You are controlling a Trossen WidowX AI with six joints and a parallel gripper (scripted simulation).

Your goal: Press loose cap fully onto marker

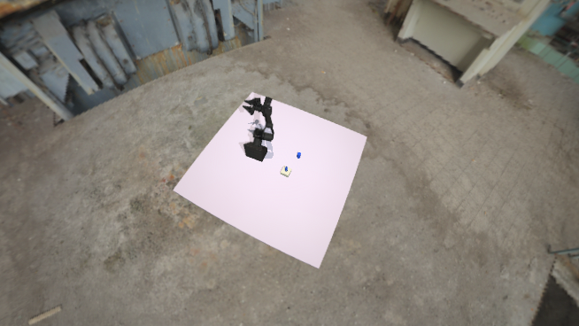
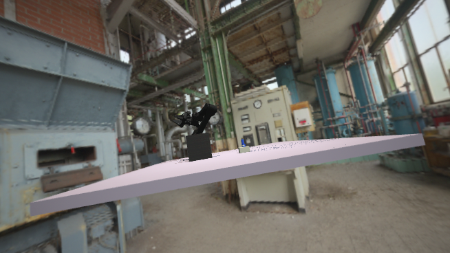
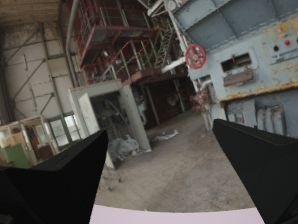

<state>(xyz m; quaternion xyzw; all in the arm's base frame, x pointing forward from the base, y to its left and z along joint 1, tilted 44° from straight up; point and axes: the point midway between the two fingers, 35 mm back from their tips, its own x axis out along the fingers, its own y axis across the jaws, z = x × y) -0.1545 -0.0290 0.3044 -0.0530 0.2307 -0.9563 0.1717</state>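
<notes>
My gripper tip is now 53 cm short of the blue cap, 33 cm above it and 10 cm to the left of it. Also, from my gripper tip: holder block 48 cm ahead, 34 cm below, 28 cm to the right.
</notes>
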